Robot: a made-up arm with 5 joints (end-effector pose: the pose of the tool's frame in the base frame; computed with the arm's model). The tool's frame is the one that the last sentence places.
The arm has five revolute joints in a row. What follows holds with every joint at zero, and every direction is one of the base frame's. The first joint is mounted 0.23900 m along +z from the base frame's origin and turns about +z. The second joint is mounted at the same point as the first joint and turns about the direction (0, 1, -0.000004). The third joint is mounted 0.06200 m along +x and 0.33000 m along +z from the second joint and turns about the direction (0, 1, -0.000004). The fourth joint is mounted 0.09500 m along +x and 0.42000 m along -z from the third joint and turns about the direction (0, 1, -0.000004). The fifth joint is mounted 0.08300 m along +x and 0.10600 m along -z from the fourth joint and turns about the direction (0, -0.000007, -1). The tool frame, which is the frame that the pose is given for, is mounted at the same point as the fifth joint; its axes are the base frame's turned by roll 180.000, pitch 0.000 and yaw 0.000 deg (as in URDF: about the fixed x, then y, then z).
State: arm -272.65 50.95 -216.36 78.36 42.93
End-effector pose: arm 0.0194 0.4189 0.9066 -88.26 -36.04 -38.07
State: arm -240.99 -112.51 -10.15 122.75 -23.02
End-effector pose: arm -0.0274 0.0495 0.3704 58.54 170.15 -0.09
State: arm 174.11 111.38 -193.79 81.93 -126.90
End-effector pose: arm -0.7932 0.0818 -0.0056 156.50 -88.53 -0.69
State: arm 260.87 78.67 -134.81 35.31 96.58
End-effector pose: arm -0.1353 -0.8419 0.0184 -24.13 -174.93 32.45
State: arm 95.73 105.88 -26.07 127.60 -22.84
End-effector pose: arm 0.0121 -0.1204 0.0536 -16.23 -27.31 -104.79
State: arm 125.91 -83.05 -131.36 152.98 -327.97
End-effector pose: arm 0.2950 -0.4074 0.6555 -81.29 -86.99 -13.53
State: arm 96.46 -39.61 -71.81 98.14 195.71
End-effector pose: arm -0.0336 0.2969 0.6905 -111.29 130.88 16.60
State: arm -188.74 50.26 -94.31 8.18 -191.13
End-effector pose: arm -0.7740 0.1190 0.1292 -165.66 -3.46 52.82
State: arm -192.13 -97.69 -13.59 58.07 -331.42
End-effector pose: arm -0.1527 0.0328 0.5002 -44.19 -119.12 9.10
